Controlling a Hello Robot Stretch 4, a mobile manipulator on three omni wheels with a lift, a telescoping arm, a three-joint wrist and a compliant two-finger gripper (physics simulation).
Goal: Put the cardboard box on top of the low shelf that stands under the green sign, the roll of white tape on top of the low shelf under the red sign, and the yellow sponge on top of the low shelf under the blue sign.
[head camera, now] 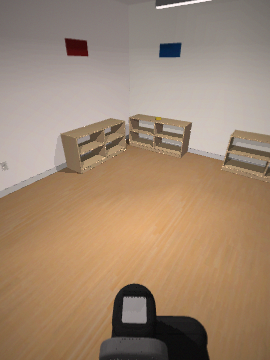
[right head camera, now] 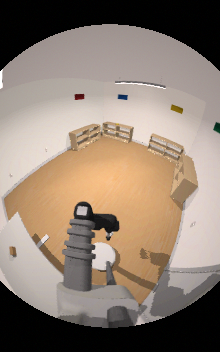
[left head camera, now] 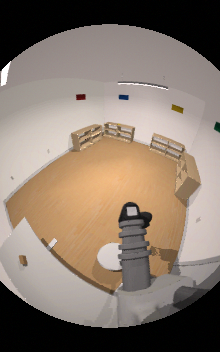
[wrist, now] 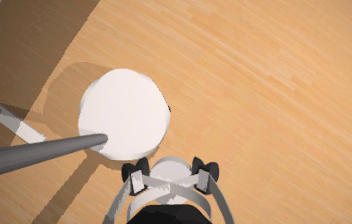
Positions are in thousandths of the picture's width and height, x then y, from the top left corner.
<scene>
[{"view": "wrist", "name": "my gripper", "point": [482, 757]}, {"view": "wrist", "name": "roll of white tape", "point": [482, 752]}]
</scene>
